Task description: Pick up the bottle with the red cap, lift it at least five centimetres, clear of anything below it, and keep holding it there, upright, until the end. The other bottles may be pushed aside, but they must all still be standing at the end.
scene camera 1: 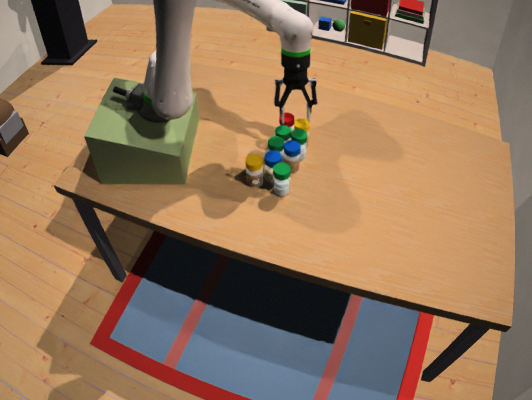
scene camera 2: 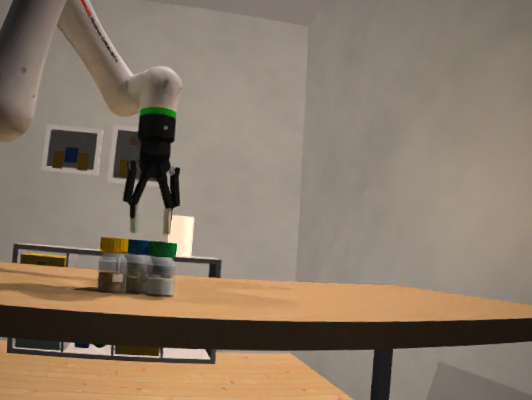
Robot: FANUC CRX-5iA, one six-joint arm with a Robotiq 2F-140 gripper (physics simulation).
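Places are measured from the arm's base along level axes (x ahead, y left, z up), in millimetres.
Pixels of known places: gripper, between the fingertips: (scene camera 1: 295,120) (scene camera 2: 150,233).
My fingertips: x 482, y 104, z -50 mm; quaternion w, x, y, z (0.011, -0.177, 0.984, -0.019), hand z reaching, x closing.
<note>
For each thing: its top centre in the pictures, then the offset to it from my fingertips. Level surfaces: height alone.
- bottle with the red cap, centre of its top: (scene camera 1: 286,117) dx -38, dy +31, dz -19 mm
- yellow-capped bottle, centre of its top: (scene camera 1: 301,123) dx +21, dy +11, dz -19 mm
- green-capped bottle, centre of its top: (scene camera 1: 283,130) dx -34, dy -42, dz -19 mm
- table, height of its surface: dz -124 mm
The bottle with the red cap (scene camera 1: 288,119) stands at the back of a tight group of bottles in scene camera 1. Its body is mostly hidden by the bottles in front and one finger overlaps its cap. In scene camera 2 it does not show. A yellow-capped bottle (scene camera 1: 302,125) stands just right of it, and a green-capped bottle (scene camera 1: 283,132) in front. My gripper (scene camera 1: 296,120) (scene camera 2: 150,232) points down, partly open, with nothing between its fingers. In scene camera 2 its fingertips are a little above the level of the front caps.
Several more bottles stand toward the front, among them a yellow-capped one (scene camera 1: 254,170) (scene camera 2: 113,265), blue-capped ones (scene camera 1: 292,150) and a green-capped one (scene camera 1: 281,179) (scene camera 2: 161,270). The green base block (scene camera 1: 140,157) stands left on the table (scene camera 1: 400,215) (scene camera 2: 350,305).
</note>
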